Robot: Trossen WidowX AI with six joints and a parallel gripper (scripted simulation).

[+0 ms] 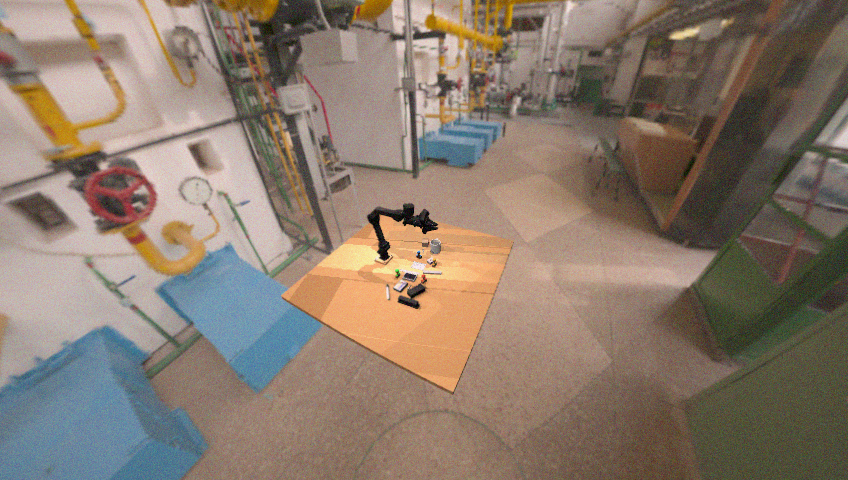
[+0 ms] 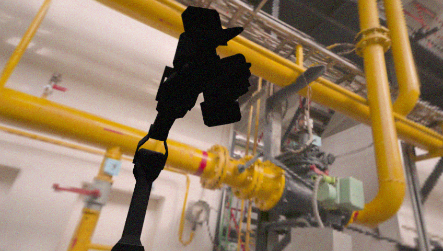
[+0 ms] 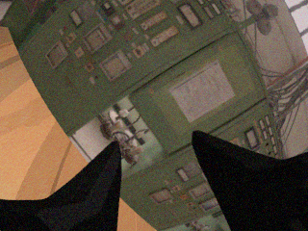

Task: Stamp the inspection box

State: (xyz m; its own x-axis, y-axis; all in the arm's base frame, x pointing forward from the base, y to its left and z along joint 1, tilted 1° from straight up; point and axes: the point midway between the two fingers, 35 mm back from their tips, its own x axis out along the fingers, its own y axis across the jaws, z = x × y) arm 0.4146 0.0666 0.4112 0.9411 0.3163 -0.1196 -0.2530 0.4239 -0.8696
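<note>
Now: gripper tip 24 cm past the green-knobbed stamp, 15 cm to the left of it and 40 cm above it. From my gripper tip the other things lie so: white card: 19 cm behind, 1 cm to the left, 42 cm below; then ink pad: 16 cm behind, 12 cm to the right, 42 cm below; then dark strip: 6 cm behind, 1 cm to the left, 42 cm below.
</note>
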